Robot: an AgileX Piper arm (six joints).
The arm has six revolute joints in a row. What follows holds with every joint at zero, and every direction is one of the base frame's. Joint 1 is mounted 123 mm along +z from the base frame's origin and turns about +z. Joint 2 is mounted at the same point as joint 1 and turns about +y. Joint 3 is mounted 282.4 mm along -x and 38.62 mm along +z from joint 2 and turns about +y. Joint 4 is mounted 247.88 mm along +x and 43.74 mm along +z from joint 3 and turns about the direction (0.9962, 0, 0.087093). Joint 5 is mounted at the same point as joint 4 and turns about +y. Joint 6 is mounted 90.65 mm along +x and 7.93 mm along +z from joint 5 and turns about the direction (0.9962, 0, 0.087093). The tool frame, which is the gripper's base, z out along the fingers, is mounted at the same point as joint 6; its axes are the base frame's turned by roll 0, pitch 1.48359 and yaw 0 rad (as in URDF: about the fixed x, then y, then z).
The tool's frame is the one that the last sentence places.
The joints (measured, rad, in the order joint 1, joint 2, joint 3, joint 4, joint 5, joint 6), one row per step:
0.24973, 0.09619, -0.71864, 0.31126, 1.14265, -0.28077
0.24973, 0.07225, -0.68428, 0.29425, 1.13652, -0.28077
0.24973, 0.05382, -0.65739, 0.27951, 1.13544, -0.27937
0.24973, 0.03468, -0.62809, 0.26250, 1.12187, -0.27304
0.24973, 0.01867, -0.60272, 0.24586, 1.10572, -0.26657
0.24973, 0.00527, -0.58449, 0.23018, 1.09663, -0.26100
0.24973, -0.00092, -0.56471, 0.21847, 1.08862, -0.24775
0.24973, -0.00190, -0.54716, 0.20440, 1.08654, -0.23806
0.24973, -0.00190, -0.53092, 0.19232, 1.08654, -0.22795
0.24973, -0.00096, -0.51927, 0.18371, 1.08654, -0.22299
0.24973, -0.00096, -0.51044, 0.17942, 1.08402, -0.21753
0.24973, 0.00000, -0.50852, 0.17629, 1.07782, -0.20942
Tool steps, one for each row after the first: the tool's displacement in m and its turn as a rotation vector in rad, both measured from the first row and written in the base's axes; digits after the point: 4 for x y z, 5 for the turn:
0.0009, -0.0012, -0.0092, -0.01254, 0.00152, -0.01241
0.0016, -0.0023, -0.0167, -0.02407, 0.00661, -0.02262
0.0031, -0.0034, -0.0239, -0.02876, 0.00410, -0.03880
0.0048, -0.0045, -0.0298, -0.03198, -0.00155, -0.05506
0.0058, -0.0056, -0.0343, -0.03699, -0.00570, -0.06875
0.0080, -0.0061, -0.0392, -0.03585, 0.00365, -0.08250
0.0105, -0.0066, -0.0440, -0.04276, 0.01886, -0.09504
0.0129, -0.0070, -0.0485, -0.04871, 0.03609, -0.10615
0.0146, -0.0073, -0.0518, -0.05513, 0.04827, -0.11312
0.0159, -0.0073, -0.0540, -0.05574, 0.05577, -0.11820
0.0166, -0.0074, -0.0541, -0.05007, 0.05565, -0.12440

